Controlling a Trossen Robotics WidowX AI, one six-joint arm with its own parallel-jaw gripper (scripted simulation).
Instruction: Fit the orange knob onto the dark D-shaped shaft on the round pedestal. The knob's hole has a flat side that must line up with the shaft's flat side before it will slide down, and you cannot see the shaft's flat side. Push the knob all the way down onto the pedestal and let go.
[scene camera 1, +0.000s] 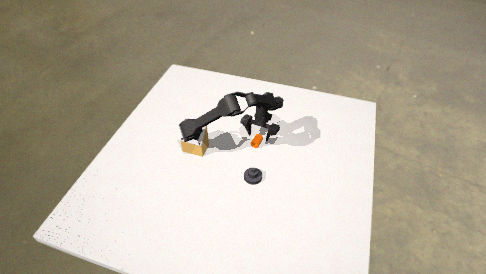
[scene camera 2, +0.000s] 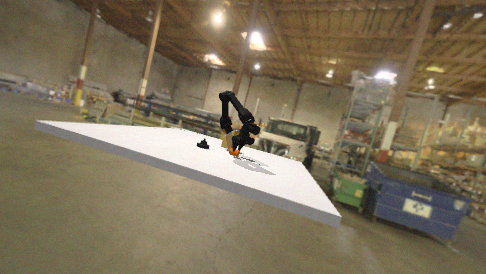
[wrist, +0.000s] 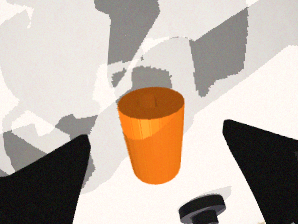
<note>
My gripper (wrist: 157, 134) is open, with nothing in its grasp. Further things: an orange knob (wrist: 153, 118).
</note>
